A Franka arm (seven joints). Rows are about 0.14 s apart.
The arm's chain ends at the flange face. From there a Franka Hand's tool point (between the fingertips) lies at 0.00 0.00 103.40 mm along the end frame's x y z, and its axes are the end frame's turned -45 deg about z.
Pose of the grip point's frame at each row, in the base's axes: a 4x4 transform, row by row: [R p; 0 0 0 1], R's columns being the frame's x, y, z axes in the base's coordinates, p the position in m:
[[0.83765 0.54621 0.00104 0.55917], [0.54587 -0.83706 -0.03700 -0.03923], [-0.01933 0.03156 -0.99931 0.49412], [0 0 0 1]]
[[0.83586 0.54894 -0.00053 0.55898], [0.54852 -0.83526 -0.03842 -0.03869], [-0.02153 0.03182 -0.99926 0.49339], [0 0 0 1]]
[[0.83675 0.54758 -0.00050 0.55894], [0.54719 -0.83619 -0.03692 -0.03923], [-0.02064 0.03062 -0.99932 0.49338], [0 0 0 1]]
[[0.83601 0.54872 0.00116 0.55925], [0.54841 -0.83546 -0.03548 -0.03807], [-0.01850 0.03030 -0.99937 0.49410], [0 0 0 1]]
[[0.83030 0.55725 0.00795 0.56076], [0.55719 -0.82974 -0.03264 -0.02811], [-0.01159 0.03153 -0.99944 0.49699], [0 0 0 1]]
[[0.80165 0.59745 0.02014 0.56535], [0.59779 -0.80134 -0.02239 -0.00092], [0.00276 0.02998 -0.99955 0.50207], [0 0 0 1]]
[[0.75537 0.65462 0.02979 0.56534], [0.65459 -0.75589 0.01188 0.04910], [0.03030 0.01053 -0.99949 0.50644], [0 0 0 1]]
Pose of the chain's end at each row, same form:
[[0.97854 -0.20608 0.00104 0.55906], [-0.20590 -0.97788 -0.03700 -0.03540], [0.00865 0.03598 -0.99931 0.59745], [0 0 0 1]]
[[0.97920 -0.20288 -0.00053 0.55903], [-0.20276 -0.97848 -0.03842 -0.03472], [0.00728 0.03772 -0.99926 0.59671], [0 0 0 1]]
[[0.97887 -0.20447 -0.00050 0.55899], [-0.20435 -0.97820 -0.03692 -0.03541], [0.00706 0.03625 -0.99932 0.59671], [0 0 0 1]]
[[0.97915 -0.20314 0.00116 0.55913], [-0.20298 -0.97854 -0.03548 -0.03440], [0.00834 0.03451 -0.99937 0.59743], [0 0 0 1]]
[[0.98115 -0.19308 0.00795 0.55994], [-0.19272 -0.98071 -0.03264 -0.02474], [0.01410 0.03049 -0.99944 0.60033], [0 0 0 1]]
[[0.98931 -0.14439 0.02014 0.56327], [-0.14393 -0.98933 -0.02239 0.00140], [0.02315 0.01925 -0.99955 0.60542], [0 0 0 1]]
[[0.99701 -0.07124 0.02979 0.56226], [-0.07163 -0.99736 0.01188 0.04787], [0.02887 -0.01398 -0.99949 0.60979], [0 0 0 1]]

